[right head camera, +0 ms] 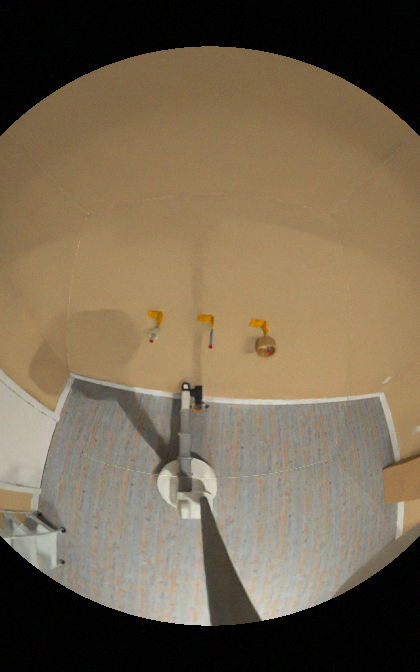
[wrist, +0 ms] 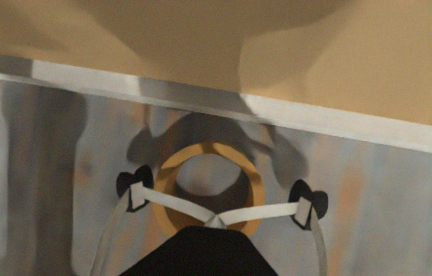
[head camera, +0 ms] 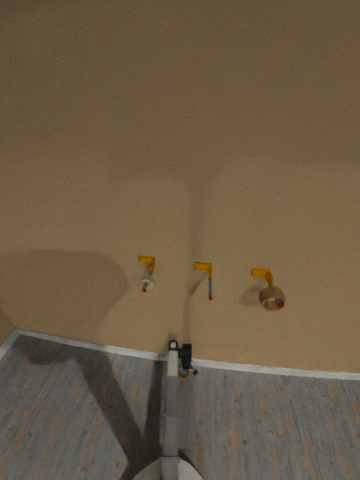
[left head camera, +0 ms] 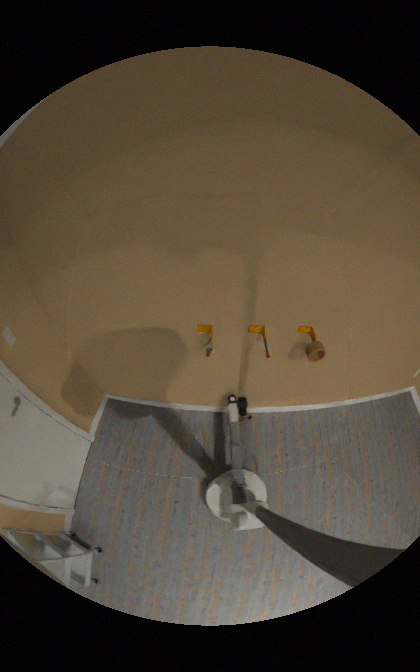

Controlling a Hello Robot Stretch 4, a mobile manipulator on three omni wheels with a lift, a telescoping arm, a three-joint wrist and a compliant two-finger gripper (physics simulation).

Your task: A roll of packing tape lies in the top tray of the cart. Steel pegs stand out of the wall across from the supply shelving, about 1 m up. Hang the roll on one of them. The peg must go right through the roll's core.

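Frame: origin at the robot's base, x left, y ahead, z down, level; millimetres.
Seen in the pictures: gripper, fingertip midpoint: (wrist: 221,188) (head camera: 184,372).
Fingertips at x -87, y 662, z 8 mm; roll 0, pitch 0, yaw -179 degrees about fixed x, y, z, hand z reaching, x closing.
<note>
Offsets run from my fingertips to a thing's middle. "spot": to the spot under its first point.
An orange-brown tape roll @(spot: dx +2, dy -50, dz -3 mm) (head camera: 184,380) (right head camera: 198,411) (wrist: 164,197) lies on the floor near the foot of the wall, its round opening facing up. My gripper (wrist: 221,188) is open above it. In the wrist view one fingertip shows on each side of the roll, both apart from it, and the gripper's dark body hides the roll's near edge. Three pegs with red tips stand out of the wall above. The middle peg @(spot: dx -48, dy -54, dz -964 mm) (head camera: 210,288) (left head camera: 266,346) (right head camera: 211,337) is bare. A small pale ring hangs on the left peg, and a wide brown roll @(dx -298, dy -74, dz -928 mm) (head camera: 264,298) (left head camera: 312,350) (right head camera: 259,346) hangs on the right peg.
A white skirting board (head camera: 280,371) (wrist: 295,111) runs along the wall just beyond the roll. A wheeled grey cart (left head camera: 90,565) stands at the lower left. A white door (left head camera: 45,450) is at the left. A brown box-like thing (right head camera: 405,480) shows at the right.
</note>
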